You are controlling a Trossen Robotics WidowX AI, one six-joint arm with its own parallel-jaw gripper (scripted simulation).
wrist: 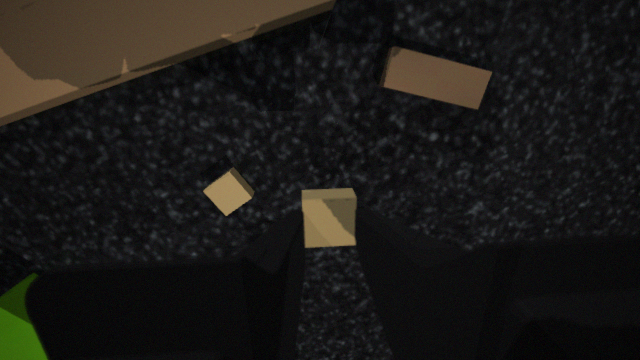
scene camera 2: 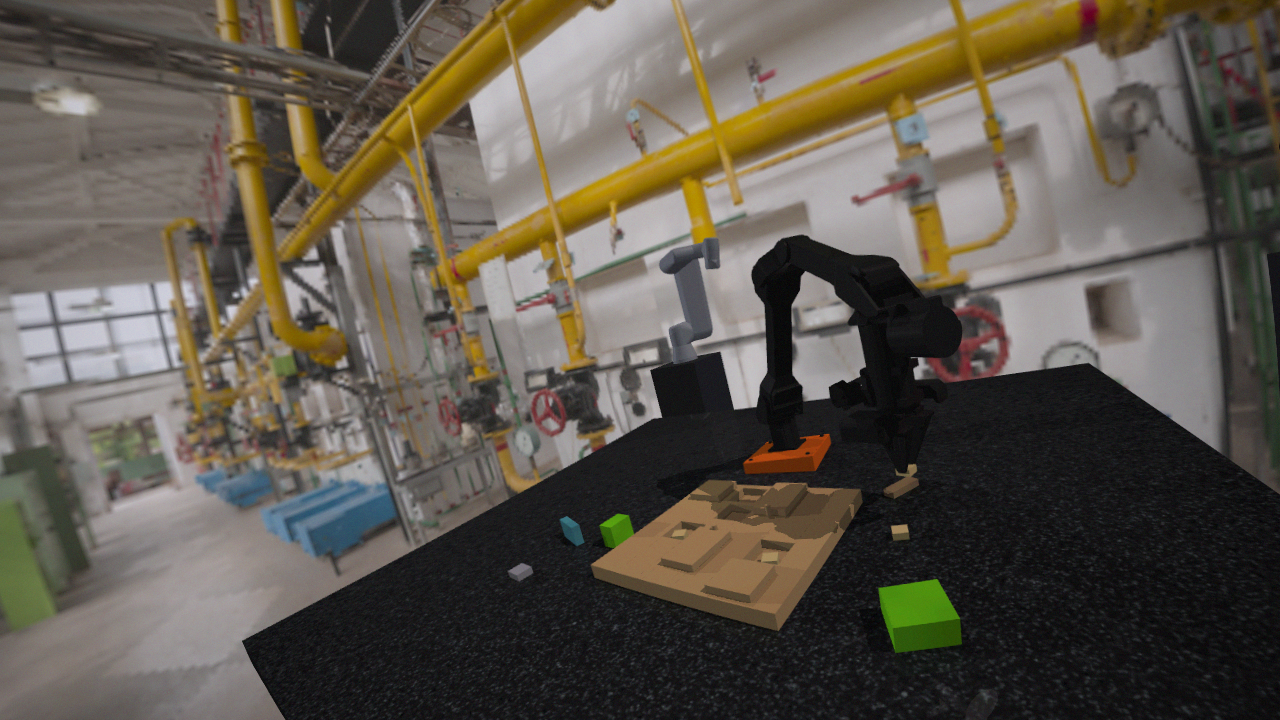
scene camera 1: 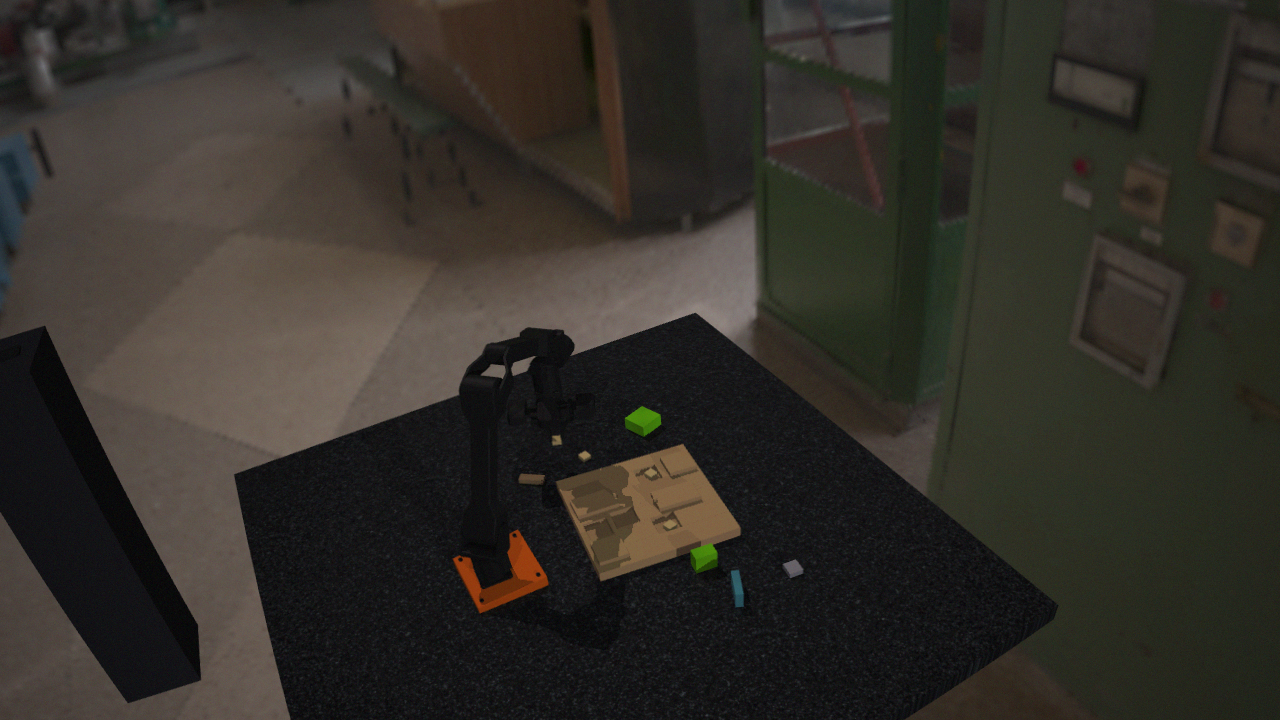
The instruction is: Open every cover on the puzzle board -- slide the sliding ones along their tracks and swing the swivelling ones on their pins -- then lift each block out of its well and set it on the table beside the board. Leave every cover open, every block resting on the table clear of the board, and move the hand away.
I see my gripper, a small green cube, a large green block and a tan puzzle board.
My gripper shows as well in the wrist view.
